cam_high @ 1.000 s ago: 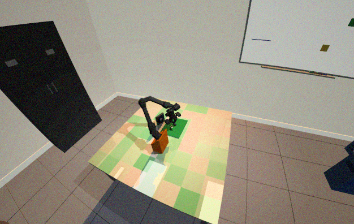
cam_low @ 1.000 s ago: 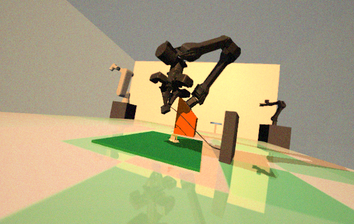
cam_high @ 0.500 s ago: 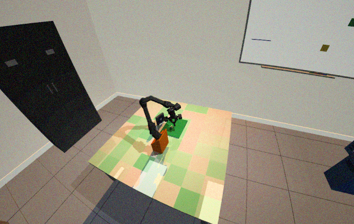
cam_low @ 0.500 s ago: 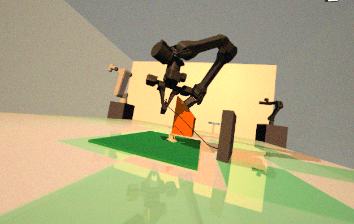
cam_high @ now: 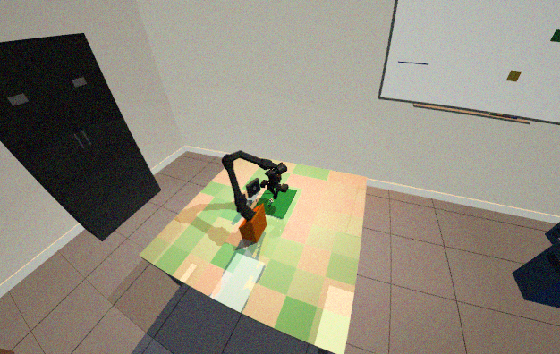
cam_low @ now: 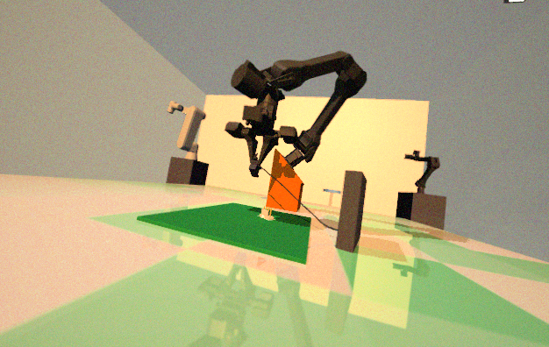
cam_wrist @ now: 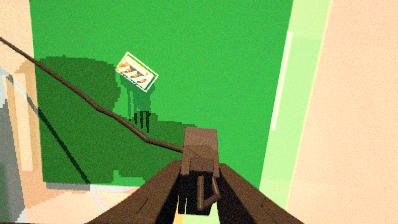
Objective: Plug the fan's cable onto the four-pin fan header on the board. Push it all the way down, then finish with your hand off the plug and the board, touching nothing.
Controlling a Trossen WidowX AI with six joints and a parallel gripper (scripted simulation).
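Now: gripper tip 12 cm above the four-pin fan header, 6 cm to the right of it and 4 cm short of it. From my gripper tip the other things lie so: dark fan (21 cm to the left, 8 cm ahead, 6 cm below); then fan plug (1 cm below, 1 cm behind); then board (14 cm below, 6 cm ahead, 3 cm to the left).
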